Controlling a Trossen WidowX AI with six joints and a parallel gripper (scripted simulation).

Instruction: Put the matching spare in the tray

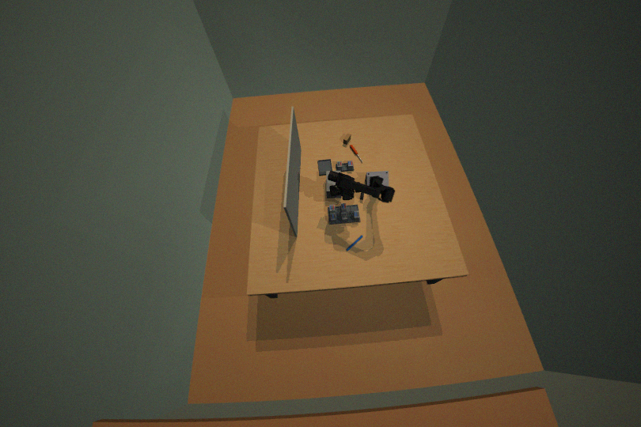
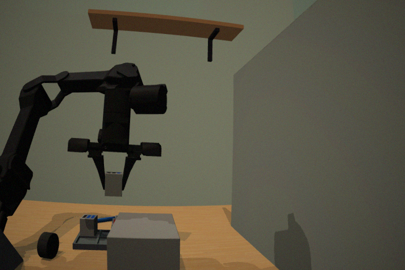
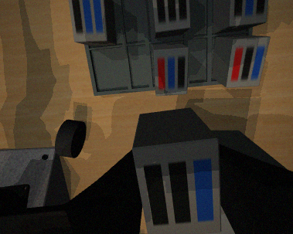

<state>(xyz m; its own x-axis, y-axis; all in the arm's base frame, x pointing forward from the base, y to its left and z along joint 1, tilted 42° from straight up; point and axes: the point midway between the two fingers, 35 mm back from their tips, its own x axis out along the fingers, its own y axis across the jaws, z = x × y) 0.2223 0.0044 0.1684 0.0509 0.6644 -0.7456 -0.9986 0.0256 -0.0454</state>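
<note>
Now: the dark tray 320 mm to the right of my gripper tip, 130 mm below it and 90 mm ahead of it. Round my gripper tip: grey mounted unit: 130 mm to the right, 80 mm below, 50 mm ahead; then grey spare block: 20 mm above; then dark spare rack: 130 mm below, 70 mm to the left, 20 mm ahead.
</note>
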